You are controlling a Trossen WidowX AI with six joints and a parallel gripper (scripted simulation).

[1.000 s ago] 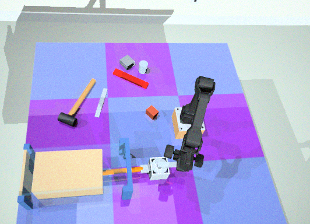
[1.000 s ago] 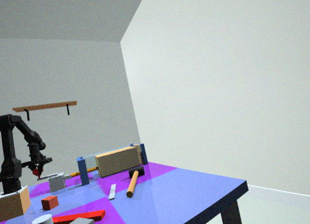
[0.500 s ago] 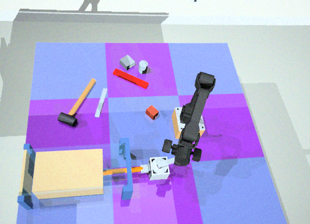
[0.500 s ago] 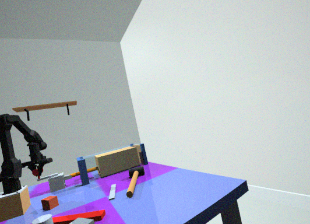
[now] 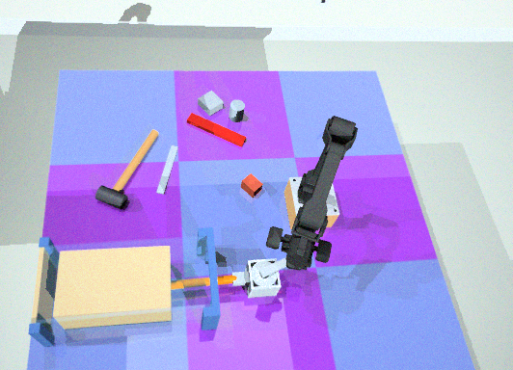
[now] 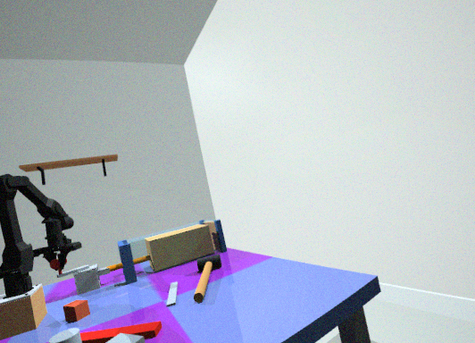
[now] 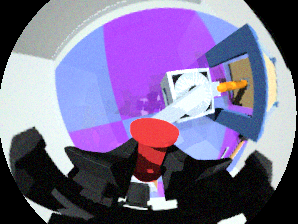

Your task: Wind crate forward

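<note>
The winch lies 70 mm ahead of my gripper tip, 50 mm to the left of it and 90 mm below it. The rest, counted from my gripper tip: winch handle 30 mm ahead, 20 mm to the left, 10 mm below; grey strip 440 mm ahead, 310 mm to the right, 120 mm below; red knob 20 mm above.
</note>
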